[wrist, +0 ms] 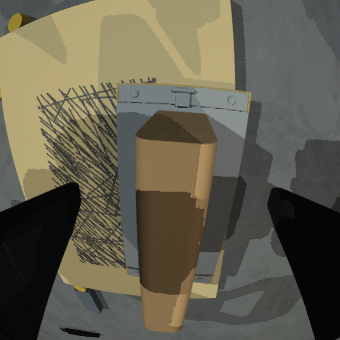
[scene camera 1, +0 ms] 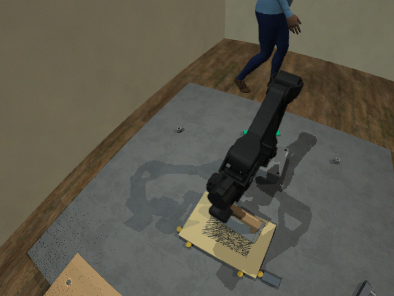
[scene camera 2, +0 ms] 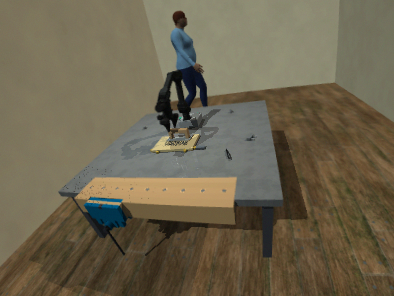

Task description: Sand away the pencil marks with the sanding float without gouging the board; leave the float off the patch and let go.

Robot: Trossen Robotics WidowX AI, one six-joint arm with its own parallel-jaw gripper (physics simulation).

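Observation:
The sanding float, a grey plate with a wooden handle, lies on the pale yellow board. In the wrist view it lies along the board's right side, its plate bordering the dark pencil marks on their right. Dense marks show beside it; whatever is under the plate is hidden. My gripper is open above the float, with a fingertip on each side of the handle and apart from it. In scene camera 1 the arm partly covers the float and board.
Yellow pegs stand around the board. A grey strip lies at its corner. A thin dark object lies on the table. A wooden beam and blue clamp are at the front edge. A person stands behind.

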